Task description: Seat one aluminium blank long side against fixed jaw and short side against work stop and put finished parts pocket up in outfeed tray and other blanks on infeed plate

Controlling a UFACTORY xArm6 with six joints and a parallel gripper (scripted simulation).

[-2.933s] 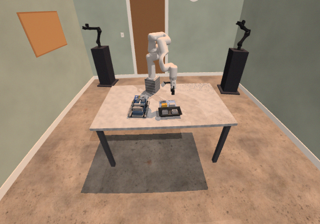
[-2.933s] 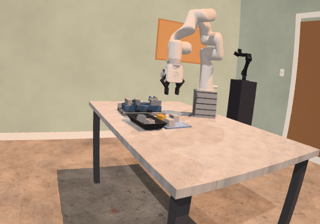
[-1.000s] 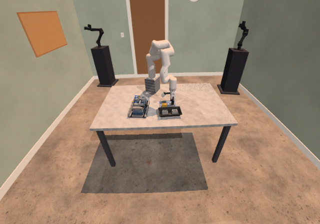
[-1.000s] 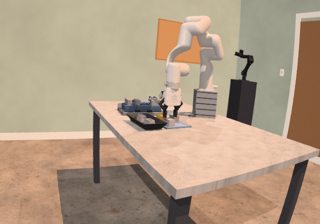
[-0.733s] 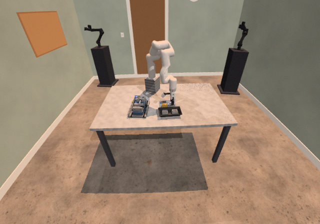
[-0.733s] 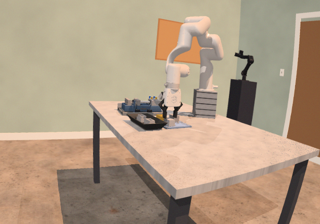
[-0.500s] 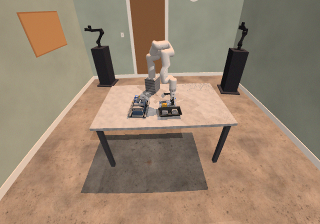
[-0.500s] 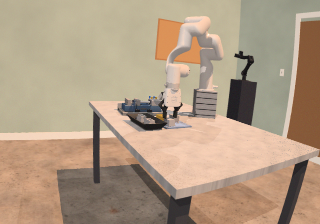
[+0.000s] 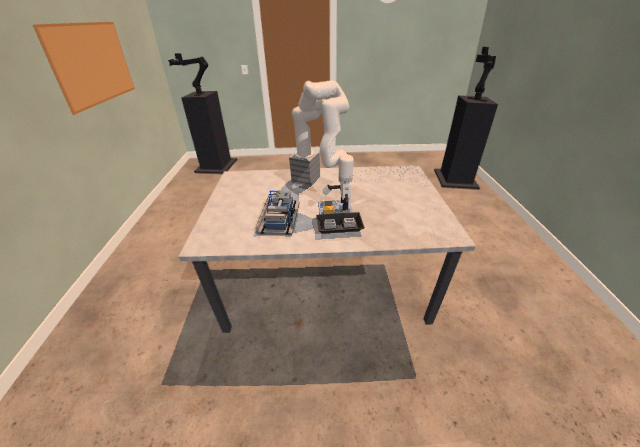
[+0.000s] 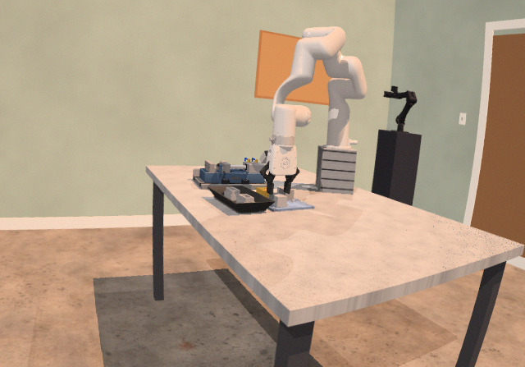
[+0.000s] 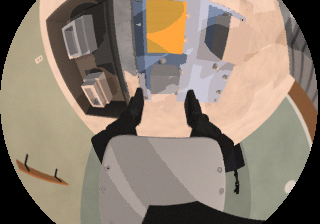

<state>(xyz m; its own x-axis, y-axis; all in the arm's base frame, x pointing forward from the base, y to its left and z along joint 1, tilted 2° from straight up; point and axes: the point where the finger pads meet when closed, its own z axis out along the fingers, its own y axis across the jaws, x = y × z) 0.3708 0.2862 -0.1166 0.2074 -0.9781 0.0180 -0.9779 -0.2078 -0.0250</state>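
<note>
My gripper is now 2 cm short of the brass blank, 9 cm to the left of it and 4 cm above it. Also, from my hand: blue vise (8 cm ahead, 36 cm to the right, 3 cm below).
</note>
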